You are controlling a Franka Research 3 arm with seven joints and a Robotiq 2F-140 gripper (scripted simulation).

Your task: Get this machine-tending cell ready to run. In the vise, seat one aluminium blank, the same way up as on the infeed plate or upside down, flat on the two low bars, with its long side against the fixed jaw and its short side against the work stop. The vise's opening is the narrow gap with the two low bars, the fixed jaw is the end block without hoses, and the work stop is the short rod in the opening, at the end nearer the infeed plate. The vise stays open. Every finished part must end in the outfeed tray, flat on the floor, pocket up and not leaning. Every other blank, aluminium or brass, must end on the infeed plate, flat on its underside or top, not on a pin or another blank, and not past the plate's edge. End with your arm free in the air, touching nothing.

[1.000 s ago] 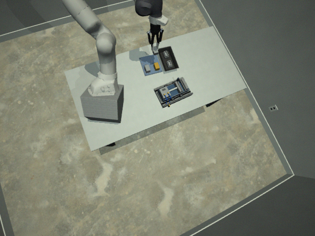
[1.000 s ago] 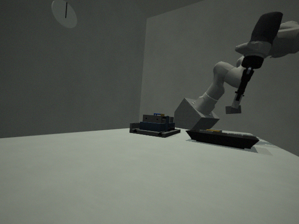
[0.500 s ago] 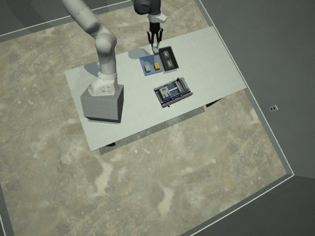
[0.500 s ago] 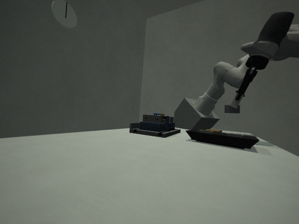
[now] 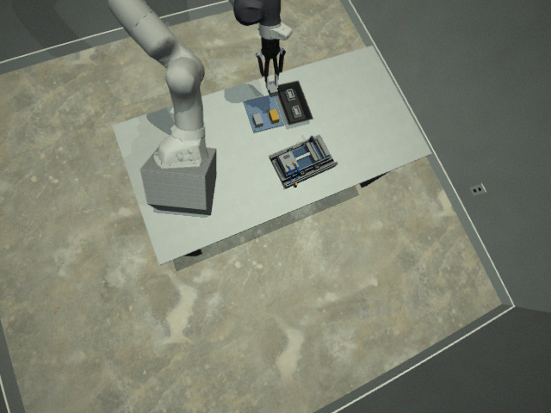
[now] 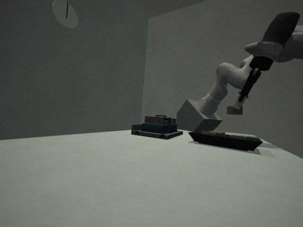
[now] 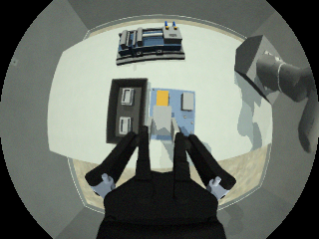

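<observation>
My hand is 90 mm to the left of the brass blank and 160 mm above it.
</observation>
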